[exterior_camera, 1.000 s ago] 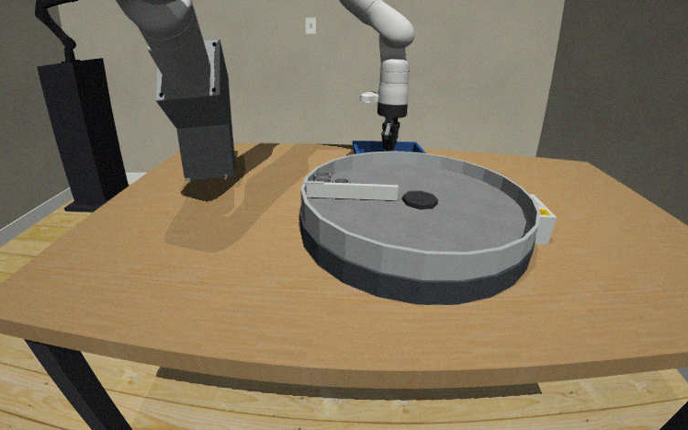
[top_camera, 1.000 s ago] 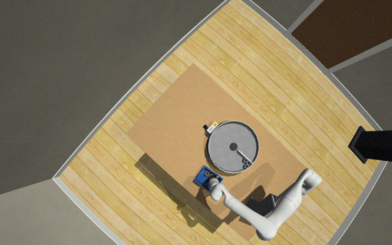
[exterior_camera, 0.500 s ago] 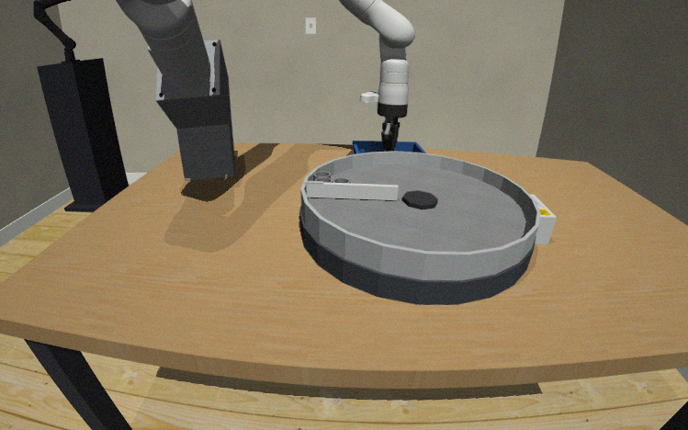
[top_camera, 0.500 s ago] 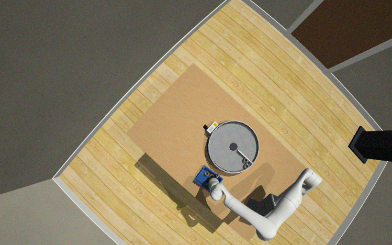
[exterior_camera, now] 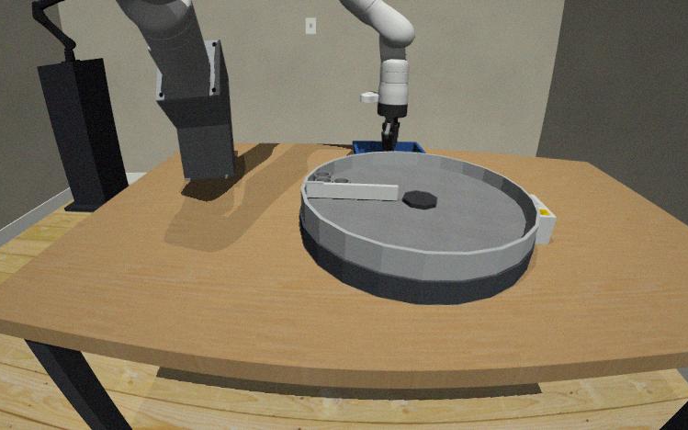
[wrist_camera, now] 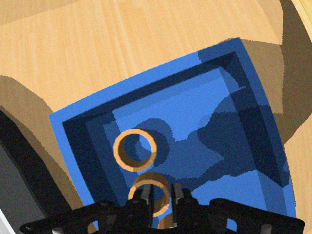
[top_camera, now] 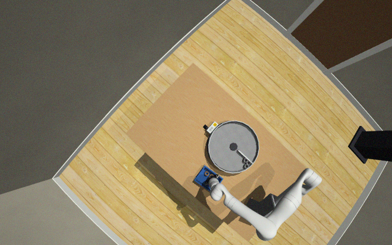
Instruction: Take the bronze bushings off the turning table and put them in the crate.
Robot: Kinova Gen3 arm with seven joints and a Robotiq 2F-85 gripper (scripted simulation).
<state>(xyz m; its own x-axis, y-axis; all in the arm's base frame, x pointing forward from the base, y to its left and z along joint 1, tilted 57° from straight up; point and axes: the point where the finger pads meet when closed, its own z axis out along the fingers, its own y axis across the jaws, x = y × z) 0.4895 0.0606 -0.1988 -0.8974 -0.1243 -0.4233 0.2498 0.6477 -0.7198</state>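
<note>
My hand is 20 mm to the right of the blue crate and 10 mm above it. From my hand the other things lie so: grey turning table: 30 mm ahead, 310 mm to the right, 10 mm above.
</note>
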